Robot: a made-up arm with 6 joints. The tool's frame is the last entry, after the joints. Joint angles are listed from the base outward.
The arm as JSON. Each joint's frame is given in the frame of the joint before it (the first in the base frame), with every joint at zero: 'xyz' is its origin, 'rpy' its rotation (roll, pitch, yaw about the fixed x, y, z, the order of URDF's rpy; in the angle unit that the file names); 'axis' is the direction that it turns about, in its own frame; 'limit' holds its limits. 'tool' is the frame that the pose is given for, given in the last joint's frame.
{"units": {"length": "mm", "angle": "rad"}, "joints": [
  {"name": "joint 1", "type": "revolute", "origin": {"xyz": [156.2, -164.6, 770.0], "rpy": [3.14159, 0.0, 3.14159]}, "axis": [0.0, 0.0, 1.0], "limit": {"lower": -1.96, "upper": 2.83}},
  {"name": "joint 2", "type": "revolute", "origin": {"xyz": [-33.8, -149.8, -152.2], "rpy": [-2.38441, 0.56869, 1.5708]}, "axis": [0.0, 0.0, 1.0], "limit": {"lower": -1.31, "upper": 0.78}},
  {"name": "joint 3", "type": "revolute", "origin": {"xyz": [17.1, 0.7, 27.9], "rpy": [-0.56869, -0.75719, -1.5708]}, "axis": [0.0, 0.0, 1.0], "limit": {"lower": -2.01, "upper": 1.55}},
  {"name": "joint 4", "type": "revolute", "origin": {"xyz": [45.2, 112.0, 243.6], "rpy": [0.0, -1.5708, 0.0]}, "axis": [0.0, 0.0, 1.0], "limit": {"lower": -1.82, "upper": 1.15}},
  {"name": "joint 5", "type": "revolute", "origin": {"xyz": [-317.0, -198.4, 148.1], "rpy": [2.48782, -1.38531, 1.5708]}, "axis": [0.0, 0.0, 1.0], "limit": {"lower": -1.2, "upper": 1.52}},
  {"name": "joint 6", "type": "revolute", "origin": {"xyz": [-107.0, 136.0, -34.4], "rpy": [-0.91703, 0.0, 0.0]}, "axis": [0.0, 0.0, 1.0], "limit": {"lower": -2.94, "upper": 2.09}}
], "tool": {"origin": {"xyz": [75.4, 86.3, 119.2], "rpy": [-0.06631, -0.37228, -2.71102]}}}
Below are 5 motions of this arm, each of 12 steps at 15 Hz.
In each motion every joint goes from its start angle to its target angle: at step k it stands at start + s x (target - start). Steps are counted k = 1, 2, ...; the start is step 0. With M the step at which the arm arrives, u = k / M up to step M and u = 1 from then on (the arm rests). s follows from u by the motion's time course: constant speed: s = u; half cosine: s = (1 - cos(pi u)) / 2; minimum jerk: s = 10 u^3 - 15 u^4 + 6 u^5.
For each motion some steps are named. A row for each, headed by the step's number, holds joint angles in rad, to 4 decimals.
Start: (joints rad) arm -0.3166 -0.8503 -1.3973 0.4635 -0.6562 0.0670
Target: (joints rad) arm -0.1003 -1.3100 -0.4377 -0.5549 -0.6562 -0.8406
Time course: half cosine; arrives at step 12
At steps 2, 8, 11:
2: -0.3021 -0.8811 -1.3330 0.3953 -0.6562 0.0062
8: -0.1544 -1.1951 -0.6776 -0.3003 -0.6562 -0.6137
11: -0.1040 -1.3022 -0.4540 -0.5375 -0.6562 -0.8251

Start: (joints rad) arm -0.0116 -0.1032 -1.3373 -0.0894 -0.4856 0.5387
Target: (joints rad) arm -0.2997 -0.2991 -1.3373 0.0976 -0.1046 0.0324
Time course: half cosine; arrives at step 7
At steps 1, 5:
1: -0.0259 -0.1129 -1.3373 -0.0801 -0.4667 0.5136
5: -0.2455 -0.2622 -1.3373 0.0624 -0.1763 0.1277

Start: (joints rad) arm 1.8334 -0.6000 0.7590 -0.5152 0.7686 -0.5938
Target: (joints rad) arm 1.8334 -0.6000 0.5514 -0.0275 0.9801 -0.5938
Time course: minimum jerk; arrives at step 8
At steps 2, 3, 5, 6, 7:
2: 1.8334 -0.6000 0.7375 -0.4647 0.7905 -0.5938
3: 1.8334 -0.6000 0.7019 -0.3810 0.8268 -0.5938
5: 1.8334 -0.6000 0.6085 -0.1617 0.9219 -0.5938
6: 1.8334 -0.6000 0.5729 -0.0780 0.9582 -0.5938
7: 1.8334 -0.6000 0.5547 -0.0353 0.9767 -0.5938

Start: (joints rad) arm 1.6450 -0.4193 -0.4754 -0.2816 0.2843 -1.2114
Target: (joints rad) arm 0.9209 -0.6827 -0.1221 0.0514 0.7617 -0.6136
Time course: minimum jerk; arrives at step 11
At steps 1, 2, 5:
1: 1.6403 -0.4210 -0.4731 -0.2794 0.2874 -1.2075
2: 1.6125 -0.4311 -0.4595 -0.2666 0.3057 -1.1846
5: 1.3443 -0.5287 -0.3287 -0.1433 0.4825 -0.9632

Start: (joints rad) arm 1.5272 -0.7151 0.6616 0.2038 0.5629 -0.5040
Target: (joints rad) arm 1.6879 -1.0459 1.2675 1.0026 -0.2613 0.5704
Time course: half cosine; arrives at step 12
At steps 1, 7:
1: 1.5299 -0.7207 0.6719 0.2174 0.5489 -0.4857
7: 1.6283 -0.9233 1.0430 0.7066 0.0441 0.1722

